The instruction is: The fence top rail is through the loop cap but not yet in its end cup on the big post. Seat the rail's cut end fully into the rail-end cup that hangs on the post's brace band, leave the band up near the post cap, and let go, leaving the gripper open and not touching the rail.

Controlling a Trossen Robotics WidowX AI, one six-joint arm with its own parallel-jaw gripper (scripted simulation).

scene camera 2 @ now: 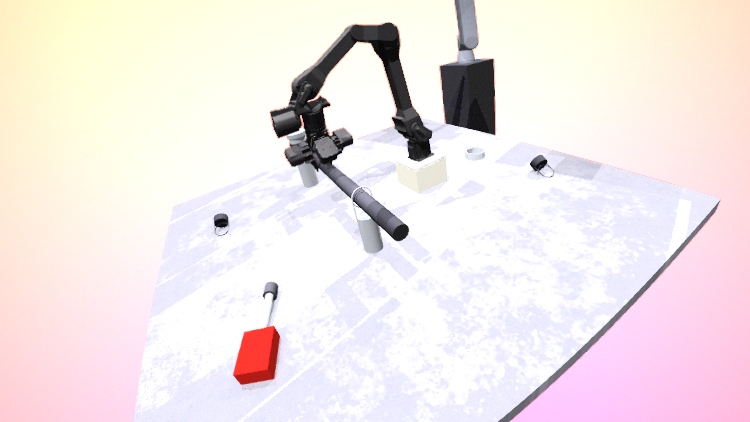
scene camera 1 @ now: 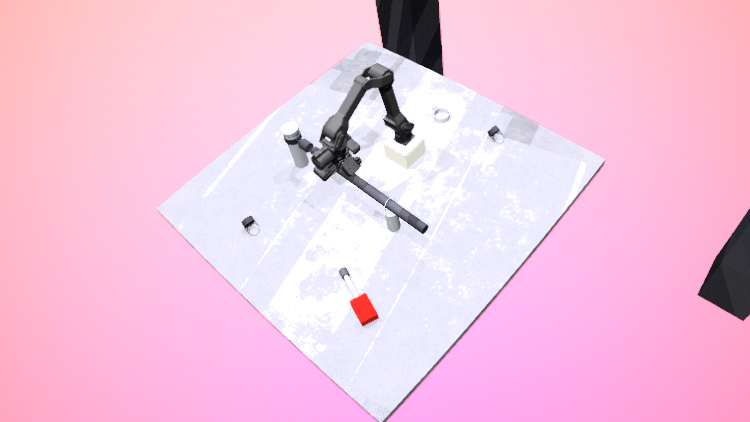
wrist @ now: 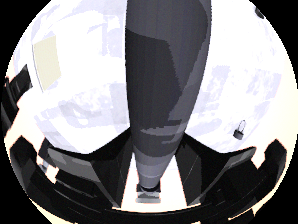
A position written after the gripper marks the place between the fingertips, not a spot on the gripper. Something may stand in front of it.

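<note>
Scene camera 2 shows the gripper point(scene camera 2: 323, 169) together with a top rail point(scene camera 2: 398, 230) and a short grey post point(scene camera 2: 370, 232). In scene camera 1 the top rail point(scene camera 1: 419, 225) appears again, as does the gripper point(scene camera 1: 336, 168). The wrist view has the gripper point(wrist: 153, 130) and the top rail point(wrist: 165, 55) too.
</note>
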